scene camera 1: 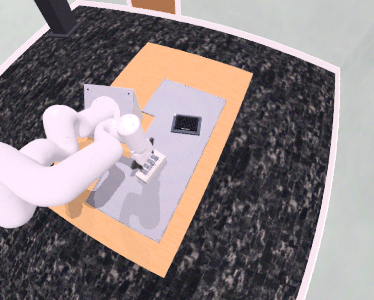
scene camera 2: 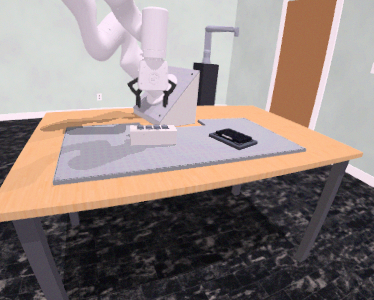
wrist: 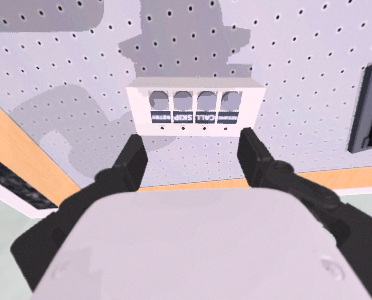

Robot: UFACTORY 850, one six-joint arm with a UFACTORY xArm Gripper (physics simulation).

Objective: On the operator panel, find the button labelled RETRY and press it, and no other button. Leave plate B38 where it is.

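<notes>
The operator panel [scene camera 1: 143,177] [scene camera 2: 153,138] [wrist: 251,107] is a low white box with a row of round grey buttons above dark labels. In the wrist view the labels appear upside down; the RETRY button [wrist: 159,100] is at the left end, beside SKIP. CALL and a hard-to-read label follow. My gripper [scene camera 1: 144,154] [scene camera 2: 152,106] [wrist: 190,144] is open and empty, pointing down above the panel with a gap between fingertips and buttons. A black plate [scene camera 1: 187,123] [scene camera 2: 233,135], presumably B38, lies in a dark holder; its marking is unreadable. The holder's edge [wrist: 360,120] shows in the wrist view.
A grey perforated board [scene camera 1: 200,100] [scene camera 2: 270,145] [wrist: 300,65] lies on the wooden table [scene camera 1: 235,75] [scene camera 2: 330,150]. The arm's slanted grey mount [scene camera 1: 131,106] [scene camera 2: 185,102] stands behind the panel. A dark pedestal [scene camera 1: 56,20] [scene camera 2: 206,85] with a small grey arm stands beyond the table.
</notes>
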